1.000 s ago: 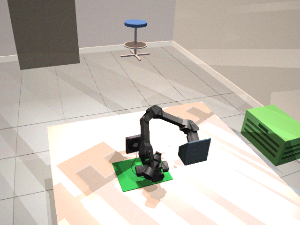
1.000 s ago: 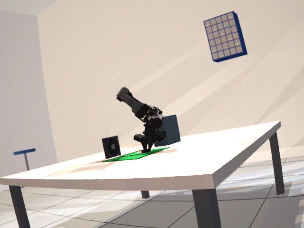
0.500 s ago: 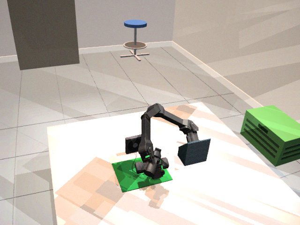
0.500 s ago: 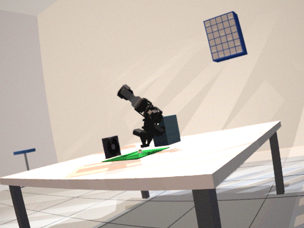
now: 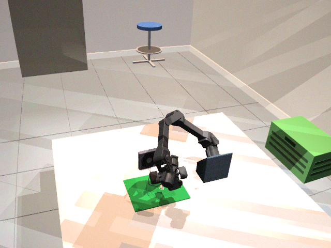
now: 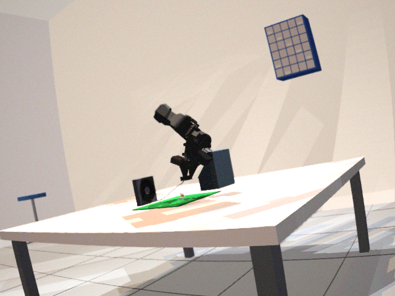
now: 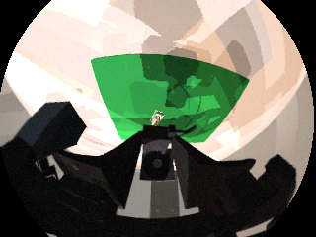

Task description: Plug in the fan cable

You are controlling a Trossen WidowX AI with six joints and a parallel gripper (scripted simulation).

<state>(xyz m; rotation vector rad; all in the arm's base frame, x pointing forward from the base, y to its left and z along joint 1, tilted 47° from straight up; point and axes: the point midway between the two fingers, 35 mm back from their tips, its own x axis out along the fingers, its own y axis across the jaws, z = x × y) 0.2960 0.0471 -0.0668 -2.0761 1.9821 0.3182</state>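
Now: the pale four-pin header 8 cm below my gripper tip, 5 cm to the right of it and 1 cm ahead of it. Also, from my gripper tip: dark plug: 1 cm to the right; then green board: 10 cm below, 4 cm to the right, 4 cm ahead; then black fan: 23 cm to the right, 3 cm below, 3 cm ahead.
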